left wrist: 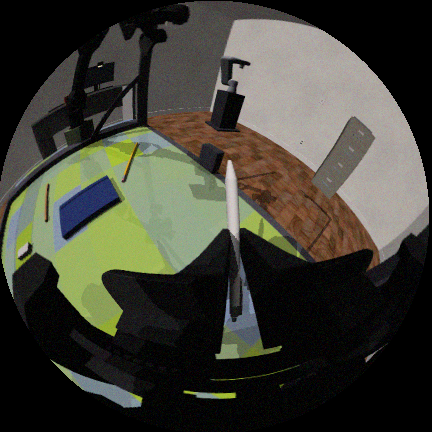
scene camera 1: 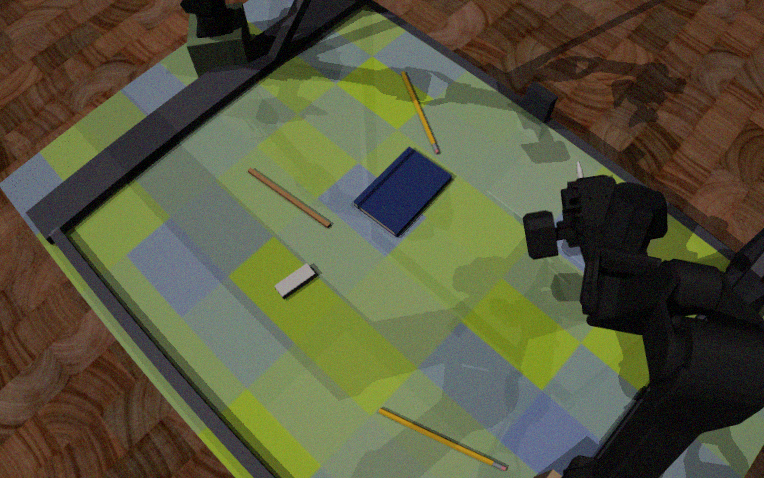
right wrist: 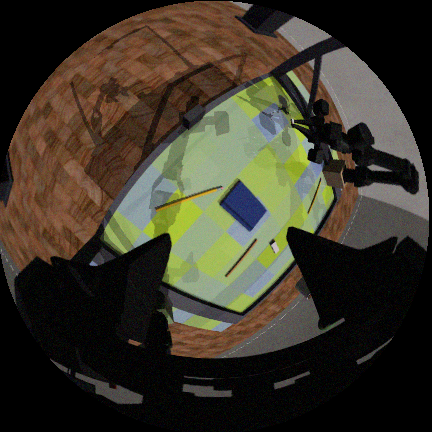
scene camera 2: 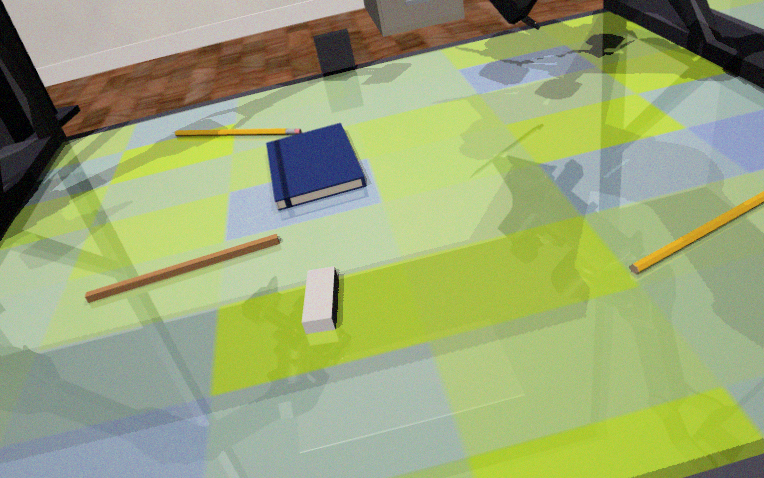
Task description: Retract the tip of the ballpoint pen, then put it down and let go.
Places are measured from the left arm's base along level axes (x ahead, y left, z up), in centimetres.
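Pixels of known places: left gripper, fingertip midpoint: [left wrist: 233, 233] [right wrist: 290, 121]; right gripper, fingertip midpoint: [left wrist: 136, 48] [right wrist: 230, 236]; left arm's base, origin of the base link: [right wrist: 344, 174]; right arm's base, origin of the base link: [left wrist: 77, 124] [scene camera 1: 214, 23] [right wrist: 155, 317].
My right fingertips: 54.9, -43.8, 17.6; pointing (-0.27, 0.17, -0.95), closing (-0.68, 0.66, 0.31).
Observation:
For each thing: its top centre in the pictures, then the offset to it from my right fingertips, as dx, dy, dz.
- blue notebook, middle of its top: [scene camera 2: 310, 157] [scene camera 1: 403, 188] [left wrist: 83, 201] [right wrist: 245, 207] -7.7, +16.3, -26.8
- brown stick, middle of its top: [scene camera 2: 181, 264] [scene camera 1: 287, 195] [left wrist: 45, 198] [right wrist: 241, 259] +5.7, +29.3, -27.3
- white eraser, middle of its top: [scene camera 2: 319, 292] [scene camera 1: 294, 279] -5.7, +39.0, -26.8
The ballpoint pen [scene camera 1: 579, 170] [left wrist: 232, 200] [right wrist: 294, 121] is white, with a tapered end pointing away from my left wrist. Its other end lies in shadow between the fingers and has a small dark nub. Whether the writing point is out is too small to tell. My left gripper [left wrist: 233, 233] [scene camera 1: 581, 184] is shut on the pen, near the mat's far right edge in scene camera 1; part of this gripper also shows at the top of scene camera 2. My right gripper [right wrist: 230, 236] is open and empty, high above the mat.
A blue notebook [scene camera 1: 403, 191] [scene camera 2: 317, 163] [left wrist: 90, 206] [right wrist: 244, 205] lies mid-mat. Around it are a yellow pencil [scene camera 1: 419, 112] [scene camera 2: 236, 132], a brown stick [scene camera 1: 290, 197] [scene camera 2: 183, 268] and a white eraser [scene camera 1: 295, 280] [scene camera 2: 320, 298]. Another yellow pencil [scene camera 1: 442, 438] lies nearer scene camera 1. Dark frame rails [scene camera 1: 140, 135] border the mat.

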